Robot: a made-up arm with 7 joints.
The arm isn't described. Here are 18 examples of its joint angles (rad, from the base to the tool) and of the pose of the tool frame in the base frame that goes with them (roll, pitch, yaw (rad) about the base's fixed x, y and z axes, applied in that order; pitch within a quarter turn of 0, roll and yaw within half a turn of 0; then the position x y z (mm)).
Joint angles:
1: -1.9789 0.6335 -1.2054 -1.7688 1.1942 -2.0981 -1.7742
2: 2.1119 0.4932 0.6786 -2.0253 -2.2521 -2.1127 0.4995
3: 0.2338 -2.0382 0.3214 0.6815 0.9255 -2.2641 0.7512
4: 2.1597 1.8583 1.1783 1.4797 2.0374 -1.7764 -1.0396
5: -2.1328 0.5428 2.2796 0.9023 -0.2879 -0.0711 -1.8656
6: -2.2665 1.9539 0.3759 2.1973 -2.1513 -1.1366 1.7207
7: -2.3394 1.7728 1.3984 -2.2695 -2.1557 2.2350 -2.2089
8: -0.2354 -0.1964 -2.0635 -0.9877 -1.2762 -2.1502 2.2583
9: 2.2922 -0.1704 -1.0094 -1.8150 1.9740 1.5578 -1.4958
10: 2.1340 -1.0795 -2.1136 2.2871 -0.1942 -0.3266 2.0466
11: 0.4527 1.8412 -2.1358 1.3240 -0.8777 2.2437 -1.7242
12: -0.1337 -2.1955 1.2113 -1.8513 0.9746 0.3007 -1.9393
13: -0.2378 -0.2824 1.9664 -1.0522 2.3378 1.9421 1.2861
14: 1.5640 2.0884 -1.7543 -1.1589 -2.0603 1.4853 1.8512
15: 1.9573 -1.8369 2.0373 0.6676 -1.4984 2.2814 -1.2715
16: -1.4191 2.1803 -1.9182 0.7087 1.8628 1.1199 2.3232
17: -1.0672 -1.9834 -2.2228 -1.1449 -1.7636 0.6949 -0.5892
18: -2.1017 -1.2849 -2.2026 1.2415 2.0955 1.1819 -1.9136
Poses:
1: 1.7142 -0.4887 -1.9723 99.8 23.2 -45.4
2: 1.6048 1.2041 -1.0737 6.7 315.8 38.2
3: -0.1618 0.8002 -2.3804 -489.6 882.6 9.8
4: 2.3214 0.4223 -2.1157 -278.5 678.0 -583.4
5: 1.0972 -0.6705 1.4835 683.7 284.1 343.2
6: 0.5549 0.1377 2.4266 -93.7 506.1 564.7
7: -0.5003 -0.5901 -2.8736 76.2 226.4 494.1
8: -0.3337 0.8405 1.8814 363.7 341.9 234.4
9: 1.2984 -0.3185 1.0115 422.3 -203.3 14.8
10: -0.5684 -0.0052 -2.9178 471.9 -53.4 807.3
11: -1.8412 -0.4921 -2.2382 -16.2 -688.7 -206.9
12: -1.4104 -1.1318 -1.3047 -174.3 652.9 -178.3
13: 0.1836 0.6304 -1.9715 189.6 -23.2 19.0
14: -2.1444 -0.0494 1.2583 -309.9 -88.2 -113.9
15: 1.7512 -0.4795 0.6636 156.1 -376.7 616.4
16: 1.0146 -0.7466 1.1451 -240.3 -108.3 449.3
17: -0.9578 -0.6862 1.7562 -237.2 31.5 -8.0
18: -0.0807 -0.4364 -2.3841 133.7 -80.6 -533.7
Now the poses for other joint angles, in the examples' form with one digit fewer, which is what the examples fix.
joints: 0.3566 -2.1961 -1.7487 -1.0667 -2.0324 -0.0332 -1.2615
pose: -2.380 -1.287 2.548 -516 -63 74
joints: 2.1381 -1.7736 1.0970 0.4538 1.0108 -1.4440 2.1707
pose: -2.565 0.565 2.730 11 -414 924
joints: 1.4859 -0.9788 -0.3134 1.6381 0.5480 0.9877 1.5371
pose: 0.429 0.453 -2.971 410 424 716
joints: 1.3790 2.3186 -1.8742 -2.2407 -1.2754 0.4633 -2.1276
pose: -0.841 -0.367 -2.341 -286 221 142
